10 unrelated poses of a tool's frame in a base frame.
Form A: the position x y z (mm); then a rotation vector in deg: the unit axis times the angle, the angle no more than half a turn.
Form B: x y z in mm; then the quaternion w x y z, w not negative. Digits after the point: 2 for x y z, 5 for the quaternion.
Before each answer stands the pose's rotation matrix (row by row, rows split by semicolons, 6 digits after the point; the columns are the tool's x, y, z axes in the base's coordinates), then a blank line. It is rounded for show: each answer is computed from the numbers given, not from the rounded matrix.
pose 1, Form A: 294.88, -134.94, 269.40, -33.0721, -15.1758, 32.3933
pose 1, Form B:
0.816564 -0.427718 -0.387660; 0.571613 0.692787 0.439666; 0.080512 -0.580606 0.810194

294.88, -134.94, 269.40, 0.91098, -0.27999, -0.12848, 0.27425
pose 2, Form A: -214.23, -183.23, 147.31, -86.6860, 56.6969, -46.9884
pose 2, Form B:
0.412108 -0.154696 0.897906; -0.911017 -0.054081 0.408808; -0.014681 -0.986481 -0.163218

-214.23, -183.23, 147.31, 0.54654, -0.63824, 0.41744, -0.34596
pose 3, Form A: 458.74, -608.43, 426.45, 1.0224, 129.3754, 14.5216
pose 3, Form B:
-0.645247 -0.072364 0.760539; 0.098044 0.979428 0.176373; -0.757656 0.188370 -0.624879

458.74, -608.43, 426.45, 0.42110, 0.00712, 0.90133, 0.10117
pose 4, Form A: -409.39, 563.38, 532.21, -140.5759, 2.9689, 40.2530
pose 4, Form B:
0.860511 -0.188619 -0.473227; 0.117149 -0.830769 0.544149; -0.495779 -0.523684 -0.692790

-409.39, 563.38, 532.21, 0.29024, -0.91979, 0.01943, 0.26338
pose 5, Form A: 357.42, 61.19, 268.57, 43.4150, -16.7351, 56.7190
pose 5, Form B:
0.536267 -0.837115 0.107967; 0.644426 0.323463 -0.692883; 0.545100 0.441147 0.712921

357.42, 61.19, 268.57, 0.80197, 0.35351, -0.13627, 0.46184
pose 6, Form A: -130.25, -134.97, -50.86, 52.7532, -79.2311, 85.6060
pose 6, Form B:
-0.341531 -0.938918 -0.042303; 0.114692 0.003039 -0.993396; 0.932846 -0.344128 0.106648

-130.25, -134.97, -50.86, 0.43822, 0.37040, -0.55631, 0.60107
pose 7, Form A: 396.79, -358.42, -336.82, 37.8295, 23.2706, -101.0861
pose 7, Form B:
-0.190452 0.955433 -0.225557; -0.760641 -0.288869 -0.581360; -0.620607 0.060847 0.781757

396.79, -358.42, -336.82, 0.57062, 0.28136, 0.17308, -0.75184
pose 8, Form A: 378.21, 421.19, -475.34, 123.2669, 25.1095, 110.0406
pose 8, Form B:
0.099344 0.072231 0.992428; 0.365416 -0.930323 0.031131; 0.925528 0.359557 -0.118816

378.21, 421.19, -475.34, 0.11203, 0.73289, 0.14929, 0.65425
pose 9, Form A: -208.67, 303.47, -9.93, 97.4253, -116.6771, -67.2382
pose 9, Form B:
-0.293932 -0.714661 -0.634716; -0.907495 0.000170 0.420062; -0.300094 0.699471 -0.648601

-208.67, 303.47, -9.93, 0.12004, 0.58191, -0.69690, -0.40161
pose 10, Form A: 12.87, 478.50, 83.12, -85.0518, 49.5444, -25.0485
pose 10, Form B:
0.641322 -0.248776 0.725821; -0.731999 0.085145 0.675964; -0.229964 -0.964811 -0.127499

12.87, 478.50, 83.12, 0.63225, -0.64878, 0.37793, -0.19107
